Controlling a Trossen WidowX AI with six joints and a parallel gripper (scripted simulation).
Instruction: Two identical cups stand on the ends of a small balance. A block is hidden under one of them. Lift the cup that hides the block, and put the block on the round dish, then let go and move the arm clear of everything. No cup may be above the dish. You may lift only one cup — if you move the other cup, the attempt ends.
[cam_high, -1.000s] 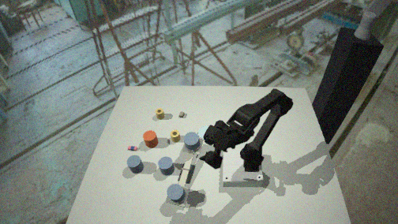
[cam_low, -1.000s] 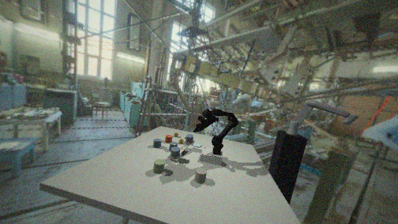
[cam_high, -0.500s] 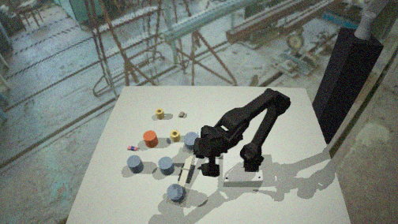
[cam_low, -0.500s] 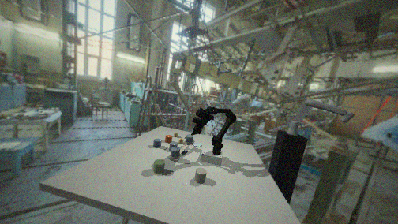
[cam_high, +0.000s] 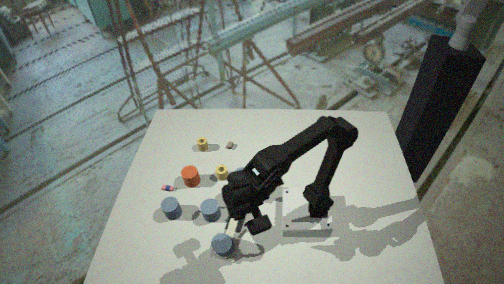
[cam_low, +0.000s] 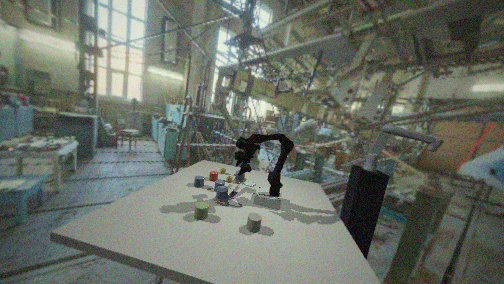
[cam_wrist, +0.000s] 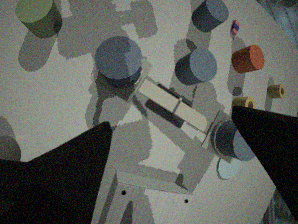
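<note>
My gripper tip is 60 mm short of the grey block, 60 mm to the right of it and 170 mm above it. Round my gripper tip: eraser 360 mm ahead, 180 mm to the right, 200 mm below; orange cylinder 270 mm ahead, 260 mm to the right, 170 mm below; pale round dish 30 mm behind, 340 mm to the right, 200 mm below.
</note>
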